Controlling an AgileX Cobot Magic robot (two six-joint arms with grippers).
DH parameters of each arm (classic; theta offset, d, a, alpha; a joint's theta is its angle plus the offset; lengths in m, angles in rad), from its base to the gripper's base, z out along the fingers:
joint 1: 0 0.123 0 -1.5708
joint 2: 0.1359 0 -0.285 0
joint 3: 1.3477 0 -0.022 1.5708
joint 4: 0 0.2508 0 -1.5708
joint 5: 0 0 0.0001 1.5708
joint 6: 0 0.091 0 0
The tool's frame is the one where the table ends.
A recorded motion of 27 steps. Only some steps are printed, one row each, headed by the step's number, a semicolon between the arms.
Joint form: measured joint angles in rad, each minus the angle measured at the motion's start. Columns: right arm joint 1, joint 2, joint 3, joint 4, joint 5, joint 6; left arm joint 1, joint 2, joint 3, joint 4, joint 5, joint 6.
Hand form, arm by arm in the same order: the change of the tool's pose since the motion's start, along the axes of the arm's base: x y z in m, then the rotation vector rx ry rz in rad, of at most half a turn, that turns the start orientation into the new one. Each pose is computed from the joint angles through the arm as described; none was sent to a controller.
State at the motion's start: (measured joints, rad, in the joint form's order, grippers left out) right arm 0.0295 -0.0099 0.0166 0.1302 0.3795 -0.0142; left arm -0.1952 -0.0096 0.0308 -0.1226 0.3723 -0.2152
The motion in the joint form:
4: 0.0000 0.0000 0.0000 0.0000 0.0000 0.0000; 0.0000 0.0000 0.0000 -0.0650 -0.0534 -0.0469
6: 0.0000 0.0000 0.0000 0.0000 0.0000 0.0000; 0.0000 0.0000 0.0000 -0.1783 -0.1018 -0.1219
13: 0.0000 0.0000 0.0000 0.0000 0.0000 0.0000; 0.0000 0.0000 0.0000 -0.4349 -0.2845 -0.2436
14: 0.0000 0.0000 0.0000 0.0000 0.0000 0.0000; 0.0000 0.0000 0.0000 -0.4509 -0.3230 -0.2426
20: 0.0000 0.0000 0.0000 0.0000 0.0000 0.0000; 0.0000 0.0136 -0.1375 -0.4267 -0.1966 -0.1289
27: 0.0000 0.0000 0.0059 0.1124 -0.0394 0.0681; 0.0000 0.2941 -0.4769 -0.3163 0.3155 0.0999
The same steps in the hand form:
4: 0.0000 0.0000 0.0000 0.0000 0.0000 0.0000; 0.0011 -0.0015 0.0049 -0.1181 -0.0279 0.0167
6: 0.0000 0.0000 0.0000 0.0000 0.0000 0.0000; 0.0016 -0.0036 0.0098 -0.3092 -0.0322 0.0397
13: 0.0000 0.0000 0.0000 0.0000 0.0000 0.0000; 0.0041 -0.0010 0.0264 -0.7143 -0.1161 0.1049
14: 0.0000 0.0000 0.0000 0.0000 0.0000 0.0000; 0.0044 0.0007 0.0294 -0.7372 -0.1496 0.1148
20: 0.0000 0.0000 0.0000 0.0000 0.0000 0.0000; -0.0031 -0.0038 0.0651 -0.6060 -0.1825 0.0280
27: 0.0010 0.0030 0.0021 0.1787 -0.0232 -0.0172; 0.0016 -0.0212 0.1188 -0.1775 0.1448 -0.1697

